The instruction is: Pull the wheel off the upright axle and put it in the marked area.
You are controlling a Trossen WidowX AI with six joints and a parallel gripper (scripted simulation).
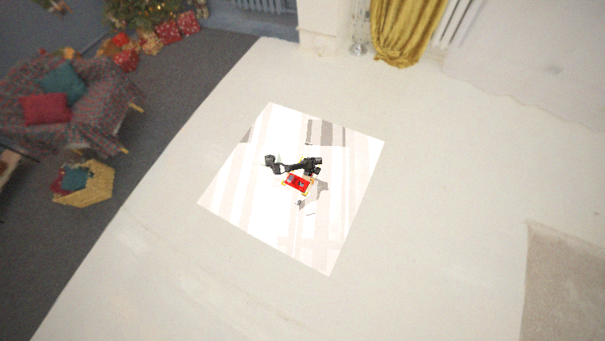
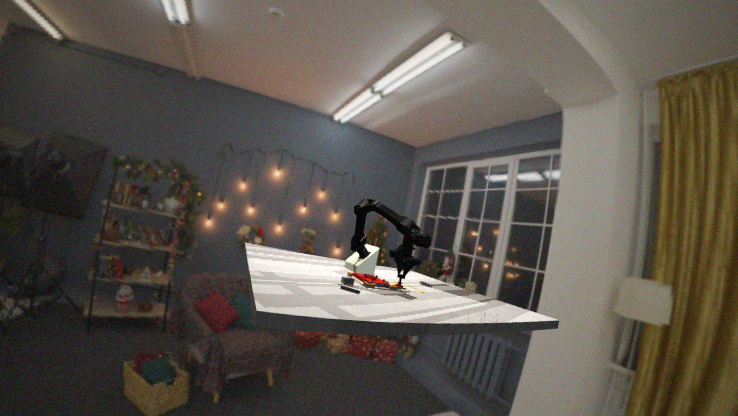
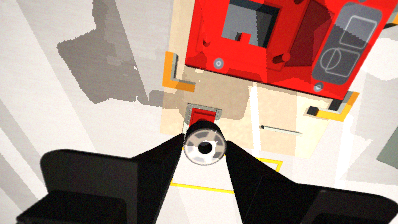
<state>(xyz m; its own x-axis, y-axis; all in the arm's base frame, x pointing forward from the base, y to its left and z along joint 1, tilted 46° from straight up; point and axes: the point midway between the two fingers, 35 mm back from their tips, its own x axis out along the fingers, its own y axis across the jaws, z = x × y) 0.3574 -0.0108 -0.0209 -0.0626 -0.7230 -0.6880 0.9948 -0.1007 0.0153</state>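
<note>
Now: gripper tip 3 cm above the black axle. Round my gripper tip: wheel right at my gripper tip; then thin rod 33 cm to the right, 13 cm ahead, 6 cm below.
</note>
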